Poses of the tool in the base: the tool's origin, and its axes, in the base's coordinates. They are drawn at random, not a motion.
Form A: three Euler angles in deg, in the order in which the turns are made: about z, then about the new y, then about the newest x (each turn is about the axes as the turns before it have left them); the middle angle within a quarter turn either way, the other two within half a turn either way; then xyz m.
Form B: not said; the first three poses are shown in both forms.
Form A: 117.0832, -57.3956, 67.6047, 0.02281, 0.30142, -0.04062
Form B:
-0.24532, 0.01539, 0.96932, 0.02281
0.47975, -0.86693, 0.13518, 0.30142
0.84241, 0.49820, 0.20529, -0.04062
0, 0, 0, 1

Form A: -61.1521, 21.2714, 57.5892, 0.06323, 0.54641, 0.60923
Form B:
0.44962, 0.61724, -0.64564, 0.06323
-0.81623, -0.00966, -0.57765, 0.54641
-0.36279, 0.78671, 0.49947, 0.60923
0, 0, 0, 1

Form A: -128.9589, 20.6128, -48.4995, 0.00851, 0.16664, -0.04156
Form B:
-0.58851, 0.68104, 0.43570, 0.00851
-0.72782, -0.21161, -0.65231, 0.16664
-0.35205, -0.70100, 0.62021, -0.04156
0, 0, 0, 1

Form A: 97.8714, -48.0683, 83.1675, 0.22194, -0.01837, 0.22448
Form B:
-0.09152, -0.01669, 0.99566, 0.22194
0.66195, -0.74799, 0.04831, -0.01837
0.74394, 0.66350, 0.07950, 0.22448
0, 0, 0, 1

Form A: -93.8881, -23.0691, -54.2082, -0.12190, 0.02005, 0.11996
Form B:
-0.06239, 0.56194, 0.82482, -0.12190
-0.91792, -0.35677, 0.17364, 0.02005
0.39184, -0.74628, 0.53807, 0.11996
0, 0, 0, 1

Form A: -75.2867, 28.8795, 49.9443, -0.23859, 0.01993, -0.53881
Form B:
0.22240, 0.71632, -0.66138, -0.23859
-0.84692, -0.19411, -0.49502, 0.01993
-0.48297, 0.67023, 0.56350, -0.53881
0, 0, 0, 1

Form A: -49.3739, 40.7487, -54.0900, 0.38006, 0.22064, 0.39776
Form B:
0.49328, 0.10091, 0.86400, 0.38006
-0.57498, 0.78315, 0.23680, 0.22064
-0.65274, -0.61359, 0.44433, 0.39776
0, 0, 0, 1

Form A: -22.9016, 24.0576, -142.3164, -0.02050, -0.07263, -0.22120
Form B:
0.84116, -0.53753, -0.05930, -0.02050
-0.35535, -0.63204, 0.68866, -0.07263
-0.40765, -0.55820, -0.72265, -0.22120
0, 0, 0, 1

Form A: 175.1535, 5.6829, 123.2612, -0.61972, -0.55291, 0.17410
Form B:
-0.99153, -0.03617, 0.12476, -0.61972
0.08407, 0.55349, 0.82860, -0.55291
-0.09902, 0.83207, -0.54576, 0.17410
0, 0, 0, 1

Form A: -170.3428, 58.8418, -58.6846, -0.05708, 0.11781, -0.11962
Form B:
-0.51007, 0.80791, -0.29515, -0.05708
-0.08680, -0.38974, -0.91682, 0.11781
-0.85574, -0.44203, 0.26892, -0.11962
0, 0, 0, 1

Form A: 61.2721, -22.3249, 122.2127, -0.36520, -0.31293, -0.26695
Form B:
0.44462, 0.31297, 0.83926, -0.36520
0.81118, -0.53805, -0.22910, -0.31293
0.37986, 0.78266, -0.49311, -0.26695
0, 0, 0, 1

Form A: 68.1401, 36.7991, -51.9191, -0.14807, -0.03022, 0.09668
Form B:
0.29815, -0.74799, -0.59298, -0.14807
0.74317, -0.20795, 0.63597, -0.03022
-0.59901, -0.63030, 0.49388, 0.09668
0, 0, 0, 1

